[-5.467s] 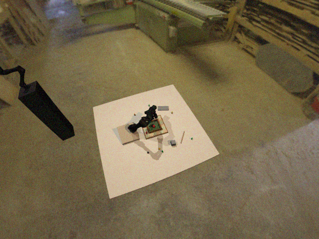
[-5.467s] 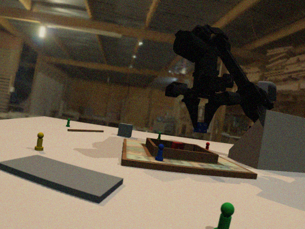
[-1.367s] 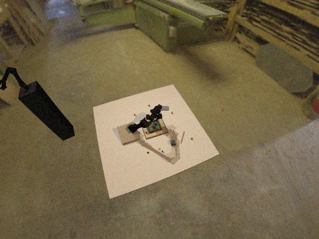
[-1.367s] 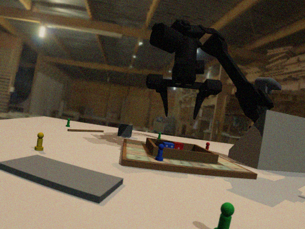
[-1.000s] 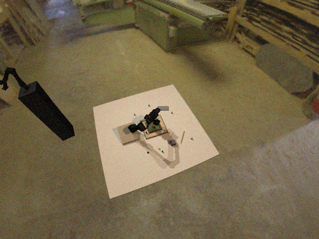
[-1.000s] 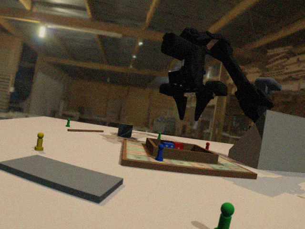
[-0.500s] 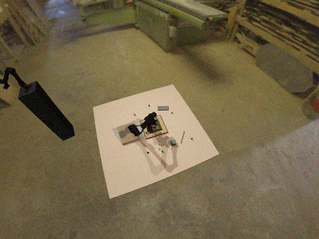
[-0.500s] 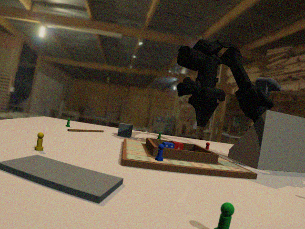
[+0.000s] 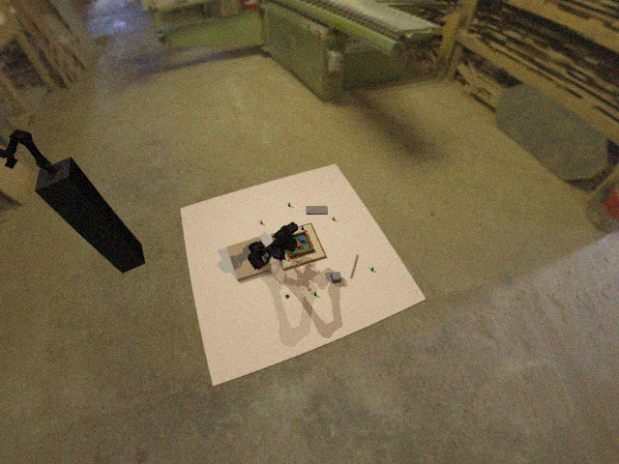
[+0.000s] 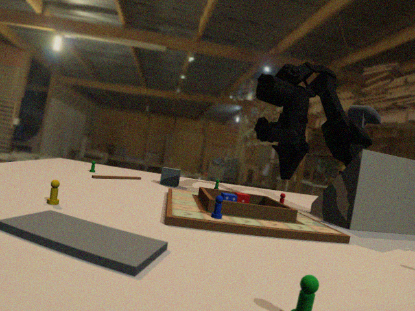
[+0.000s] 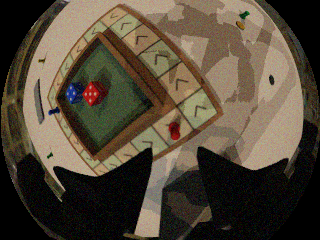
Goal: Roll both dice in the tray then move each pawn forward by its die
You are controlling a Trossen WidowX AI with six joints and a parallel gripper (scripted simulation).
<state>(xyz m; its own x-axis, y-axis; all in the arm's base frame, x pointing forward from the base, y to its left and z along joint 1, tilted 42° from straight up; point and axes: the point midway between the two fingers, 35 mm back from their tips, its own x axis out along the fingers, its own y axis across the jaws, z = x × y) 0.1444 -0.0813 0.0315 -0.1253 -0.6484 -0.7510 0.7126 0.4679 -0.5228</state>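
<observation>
Now: the red pawn 50 mm below my gripper tip. Also, from my gripper tip: grey block: 280 mm to the right, 210 mm ahead, 50 mm below; thin wooden stick: 360 mm ahead, 260 mm to the right, 70 mm below; blue pawn: 210 mm ahead, 150 mm to the left, 50 mm below.
</observation>
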